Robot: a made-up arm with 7 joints. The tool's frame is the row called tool.
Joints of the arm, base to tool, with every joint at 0 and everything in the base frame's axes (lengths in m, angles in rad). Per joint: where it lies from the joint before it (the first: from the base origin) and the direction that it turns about. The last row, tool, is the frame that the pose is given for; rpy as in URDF.
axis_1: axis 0 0 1 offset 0.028 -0.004 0.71
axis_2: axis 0 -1 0 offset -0.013 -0.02 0.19
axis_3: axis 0 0 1 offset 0.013 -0.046 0.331
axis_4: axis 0 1 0 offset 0.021 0.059 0.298
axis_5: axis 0 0 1 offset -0.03 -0.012 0.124
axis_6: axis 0 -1 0 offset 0.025 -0.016 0.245
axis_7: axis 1 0 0 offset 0.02 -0.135 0.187
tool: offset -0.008 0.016 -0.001 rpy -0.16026 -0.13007 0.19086
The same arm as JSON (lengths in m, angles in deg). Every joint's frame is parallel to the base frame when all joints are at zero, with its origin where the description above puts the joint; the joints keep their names.
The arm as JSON. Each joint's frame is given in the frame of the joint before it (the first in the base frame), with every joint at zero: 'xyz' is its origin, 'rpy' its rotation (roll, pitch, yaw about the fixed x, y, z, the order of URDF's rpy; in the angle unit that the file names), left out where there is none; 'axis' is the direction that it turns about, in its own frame. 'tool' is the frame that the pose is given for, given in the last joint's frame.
{"units": {"length": "m", "angle": "deg"}, "joints": [
  {"name": "axis_1", "type": "revolute", "origin": {"xyz": [0.028, -0.004, 0.71]}, "axis": [0.0, 0.0, 1.0]},
  {"name": "axis_2", "type": "revolute", "origin": {"xyz": [-0.013, -0.02, 0.19]}, "axis": [0.0, -1.0, 0.0]},
  {"name": "axis_3", "type": "revolute", "origin": {"xyz": [0.013, -0.046, 0.331]}, "axis": [0.0, 0.0, 1.0]},
  {"name": "axis_4", "type": "revolute", "origin": {"xyz": [0.021, 0.059, 0.298]}, "axis": [0.0, 1.0, 0.0]},
  {"name": "axis_5", "type": "revolute", "origin": {"xyz": [-0.03, -0.012, 0.124]}, "axis": [0.0, 0.0, 1.0]},
  {"name": "axis_6", "type": "revolute", "origin": {"xyz": [0.025, -0.016, 0.245]}, "axis": [0.0, -1.0, 0.0]},
  {"name": "axis_7", "type": "revolute", "origin": {"xyz": [0.02, -0.135, 0.187]}, "axis": [1.0, 0.0, 0.0]}
], "tool": {"origin": {"xyz": [-0.008, 0.016, -0.001], "rpy": [-9.18, -7.45, 10.94]}}}

